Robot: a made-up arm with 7 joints. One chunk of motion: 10 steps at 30 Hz.
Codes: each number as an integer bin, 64 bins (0 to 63) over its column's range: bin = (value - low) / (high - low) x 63, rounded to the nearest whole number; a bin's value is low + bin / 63 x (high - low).
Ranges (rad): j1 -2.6..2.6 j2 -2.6..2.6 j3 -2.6..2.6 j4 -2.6..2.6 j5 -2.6..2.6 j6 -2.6..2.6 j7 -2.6..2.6
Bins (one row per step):
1: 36 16 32 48 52 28 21
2: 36 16 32 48 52 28 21
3: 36 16 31 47 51 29 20
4: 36 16 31 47 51 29 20
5: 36 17 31 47 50 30 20
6: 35 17 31 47 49 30 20
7: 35 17 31 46 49 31 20
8: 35 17 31 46 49 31 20
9: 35 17 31 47 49 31 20
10: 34 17 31 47 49 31 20
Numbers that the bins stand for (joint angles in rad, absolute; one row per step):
1: 0.3714 -1.2794 0.0413 1.3619 1.6921 -0.2889 -0.8667
2: 0.3714 -1.2794 0.0413 1.3619 1.6921 -0.2889 -0.8667
3: 0.3714 -1.2794 -0.0413 1.2794 1.6095 -0.2063 -0.9492
4: 0.3714 -1.2794 -0.0413 1.2794 1.6095 -0.2063 -0.9492
5: 0.3714 -1.1968 -0.0413 1.2794 1.5270 -0.1238 -0.9492
6: 0.2889 -1.1968 -0.0413 1.2794 1.4444 -0.1238 -0.9492
7: 0.2889 -1.1968 -0.0413 1.1968 1.4444 -0.0413 -0.9492
8: 0.2889 -1.1968 -0.0413 1.1968 1.4444 -0.0413 -0.9492
9: 0.2889 -1.1968 -0.0413 1.2794 1.4444 -0.0413 -0.9492
10: 0.2063 -1.1968 -0.0413 1.2794 1.4444 -0.0413 -0.9492

